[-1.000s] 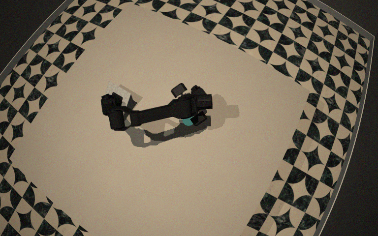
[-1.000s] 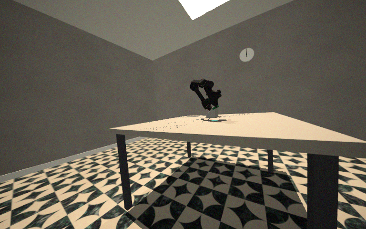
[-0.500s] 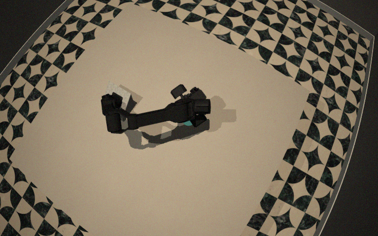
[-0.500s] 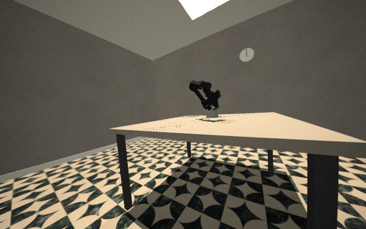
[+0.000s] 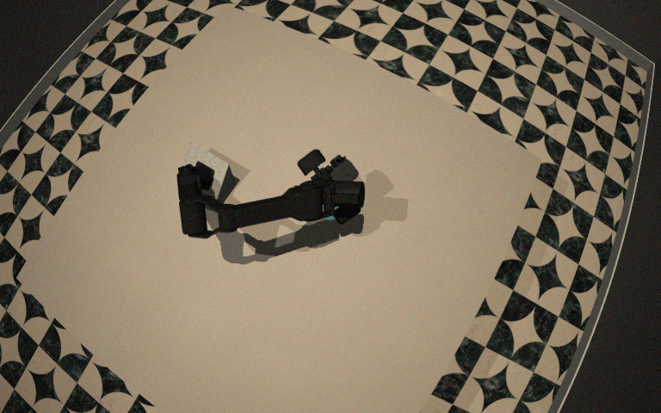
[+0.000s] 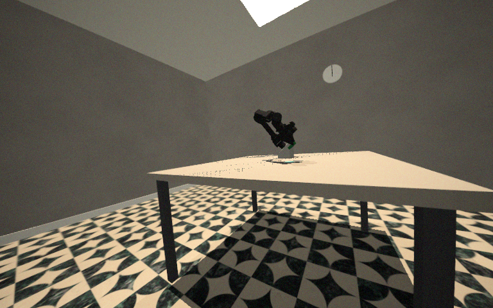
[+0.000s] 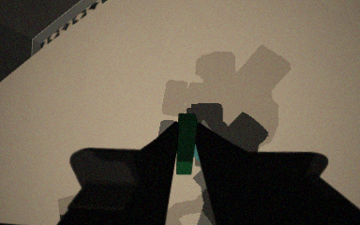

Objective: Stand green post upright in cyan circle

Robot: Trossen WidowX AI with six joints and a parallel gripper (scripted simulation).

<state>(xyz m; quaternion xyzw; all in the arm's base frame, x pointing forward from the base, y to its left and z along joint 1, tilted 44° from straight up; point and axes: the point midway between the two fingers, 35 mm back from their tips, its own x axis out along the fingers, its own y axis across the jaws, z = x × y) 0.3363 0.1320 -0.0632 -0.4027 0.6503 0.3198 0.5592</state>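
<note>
Now: the cyan circle 14 cm below my hand and 2 cm to the right of it. Round my hand: green post: 4 cm below, 1 cm behind.
</note>
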